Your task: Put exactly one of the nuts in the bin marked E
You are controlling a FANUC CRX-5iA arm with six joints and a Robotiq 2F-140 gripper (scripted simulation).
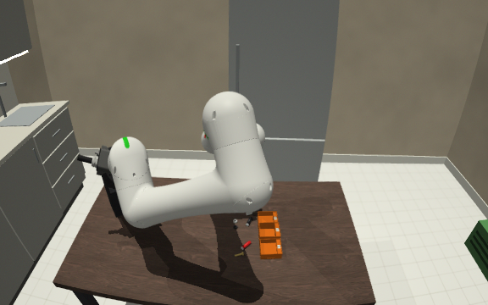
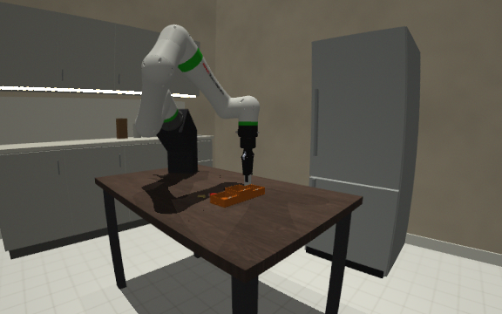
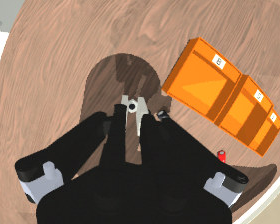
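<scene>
The dark cylinder is 60 mm to the right of my hand, 30 mm below it and 10 mm behind it. Also, from my hand: red piece (190 mm to the right, 70 mm behind, 30 mm below); then yellow screw (230 mm to the right, 100 mm behind, 30 mm below).
</scene>
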